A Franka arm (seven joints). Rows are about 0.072 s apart.
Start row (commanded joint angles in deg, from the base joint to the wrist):
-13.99 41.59 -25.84 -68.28 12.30 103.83 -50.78
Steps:
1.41 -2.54 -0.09 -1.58 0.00 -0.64 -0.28
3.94 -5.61 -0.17 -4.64 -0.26 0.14 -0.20
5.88 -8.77 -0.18 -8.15 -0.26 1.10 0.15
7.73 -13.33 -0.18 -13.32 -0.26 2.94 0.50
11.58 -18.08 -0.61 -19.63 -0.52 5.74 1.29
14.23 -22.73 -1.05 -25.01 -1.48 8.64 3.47
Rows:
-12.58 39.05 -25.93 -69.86 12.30 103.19 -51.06
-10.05 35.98 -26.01 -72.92 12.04 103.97 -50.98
-8.11 32.82 -26.02 -76.43 12.04 104.93 -50.63
-6.26 28.26 -26.02 -81.60 12.04 106.77 -50.28
-2.41 23.51 -26.45 -87.91 11.78 109.57 -49.49
0.24 18.86 -26.89 -93.29 10.82 112.47 -47.31

